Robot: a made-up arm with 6 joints.
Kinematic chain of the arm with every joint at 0, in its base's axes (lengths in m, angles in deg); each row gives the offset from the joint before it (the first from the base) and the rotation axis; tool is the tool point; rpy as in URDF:
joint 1: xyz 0 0 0.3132 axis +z
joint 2: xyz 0 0 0 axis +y
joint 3: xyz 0.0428 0 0.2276 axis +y
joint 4: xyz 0.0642 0 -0.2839 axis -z
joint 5: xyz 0 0 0 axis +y
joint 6: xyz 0.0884 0 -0.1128 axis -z
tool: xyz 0 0 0 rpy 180 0 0
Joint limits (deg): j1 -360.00..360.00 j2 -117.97..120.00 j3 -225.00..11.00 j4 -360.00..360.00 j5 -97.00..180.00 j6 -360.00..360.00
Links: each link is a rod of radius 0.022 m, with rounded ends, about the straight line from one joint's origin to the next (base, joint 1, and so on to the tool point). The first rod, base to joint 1, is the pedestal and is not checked.
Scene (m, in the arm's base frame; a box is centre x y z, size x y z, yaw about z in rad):
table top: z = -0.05
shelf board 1: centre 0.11 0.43 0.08 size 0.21 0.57 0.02 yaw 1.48
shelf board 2: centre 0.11 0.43 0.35 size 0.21 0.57 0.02 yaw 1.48
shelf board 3: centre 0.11 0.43 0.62 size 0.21 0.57 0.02 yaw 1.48
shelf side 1: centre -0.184 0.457 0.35 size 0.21 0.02 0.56 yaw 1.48
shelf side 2: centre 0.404 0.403 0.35 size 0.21 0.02 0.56 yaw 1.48
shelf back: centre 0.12 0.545 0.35 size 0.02 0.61 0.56 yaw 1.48
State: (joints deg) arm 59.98 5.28 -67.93 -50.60 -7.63 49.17
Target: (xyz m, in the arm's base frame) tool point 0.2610 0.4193 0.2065
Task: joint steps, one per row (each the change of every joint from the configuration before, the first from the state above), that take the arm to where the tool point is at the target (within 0.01 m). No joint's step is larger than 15 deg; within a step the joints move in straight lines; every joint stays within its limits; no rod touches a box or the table.
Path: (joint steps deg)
1: -7.12 -11.68 11.63 -2.48 -5.72 0.00
2: -7.12 -11.68 11.63 -2.48 -5.73 0.00
3: -7.11 -11.68 11.63 -2.47 -5.72 0.00
4: -7.12 -11.68 11.62 -2.48 -5.72 0.00
5: -0.42 11.80 -1.50 1.67 8.05 0.00
6: -0.43 11.80 -1.50 1.66 8.05 0.00
7: -0.42 11.80 -1.50 1.67 8.05 0.00
8: -0.42 11.80 -1.50 1.67 8.04 0.00
9: 6.95 10.12 -13.99 2.12 -0.26 0.00
10: 6.95 10.11 -13.98 2.13 -0.27 0.00
11: 6.95 10.11 -13.99 2.12 -0.27 0.00

